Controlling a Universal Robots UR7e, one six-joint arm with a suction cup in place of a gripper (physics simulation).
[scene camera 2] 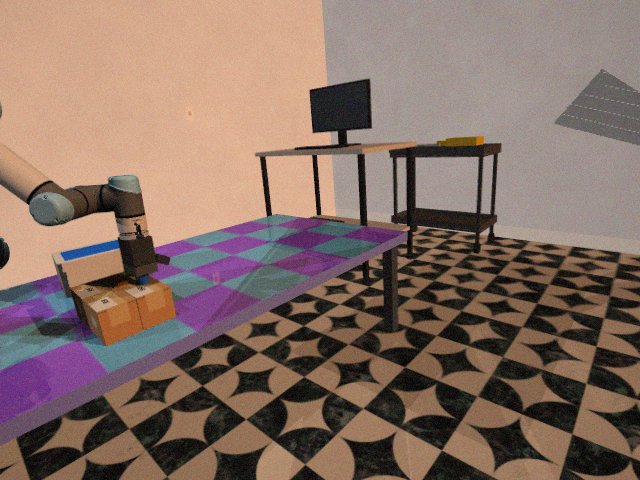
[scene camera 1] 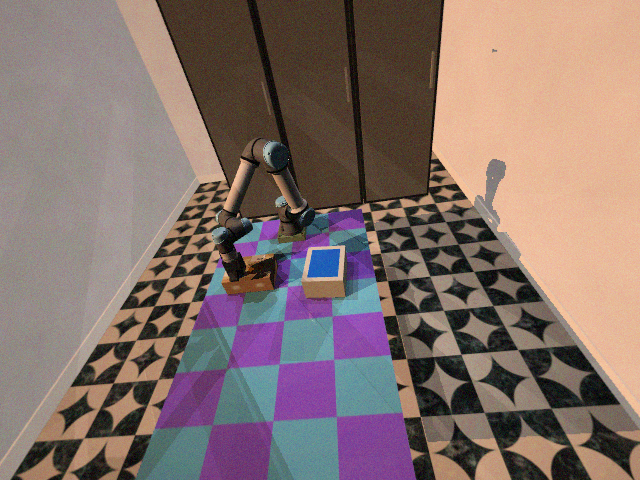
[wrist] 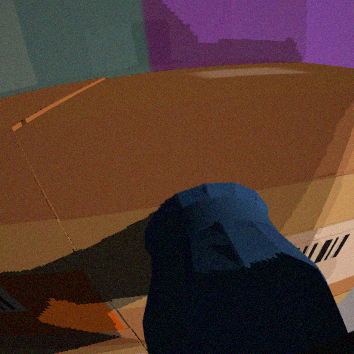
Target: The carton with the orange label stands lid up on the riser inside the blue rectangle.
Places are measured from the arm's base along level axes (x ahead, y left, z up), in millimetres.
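Pixels of known places: end effector, tool point: (scene camera 2: 144,287) (scene camera 1: 240,277) (wrist: 198,206); arm's base, origin of the base link: (scene camera 1: 292,228).
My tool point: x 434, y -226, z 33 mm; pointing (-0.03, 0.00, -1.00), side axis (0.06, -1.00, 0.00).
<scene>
For each thing: its top centre in the pictures, then the offset to it from my tool point. "spot": a spot on its surface instead. Level surfaces: height alone.
- brown carton, middle of its top: (wrist: 293,241) (scene camera 2: 143,286) (scene camera 1: 235,275) 10 mm back, 29 mm right, 13 mm up
- carton with the orange label, surface spot: (wrist: 80,316) (scene camera 2: 123,283) spot: 40 mm back, 50 mm left, 13 mm up
- cream riser, middle of its top: (scene camera 2: 93,249) (scene camera 1: 324,262) 10 mm back, 451 mm left, 40 mm up
- blue rectangle, middle of its top: (scene camera 2: 93,249) (scene camera 1: 324,262) 10 mm back, 451 mm left, 40 mm up
- teal checked table, its level: 80 mm down
My suction cup (scene camera 1: 237,277) (scene camera 2: 143,280) (wrist: 210,215) presses on the lid of a brown carton (scene camera 1: 233,287) (scene camera 2: 160,304) (wrist: 220,140) with a white barcode label, and appears shut on it. This carton stands in a tight block of cartons. The carton with the orange label (scene camera 2: 124,283) (wrist: 80,316) is beside it across a narrow seam; its label is partly in shadow in the wrist view and partly hidden in scene camera 2. A cream riser (scene camera 1: 324,289) (scene camera 2: 94,270) stands apart, with the blue rectangle (scene camera 1: 324,261) (scene camera 2: 88,250) on its top.
Other cartons (scene camera 2: 114,319) touch the held one on the side towards the arm's base. All stand on the purple and teal checked table (scene camera 1: 307,390) (scene camera 2: 227,279). A desk with a monitor (scene camera 2: 341,107) and a dark cart (scene camera 2: 444,221) stand further off.
</scene>
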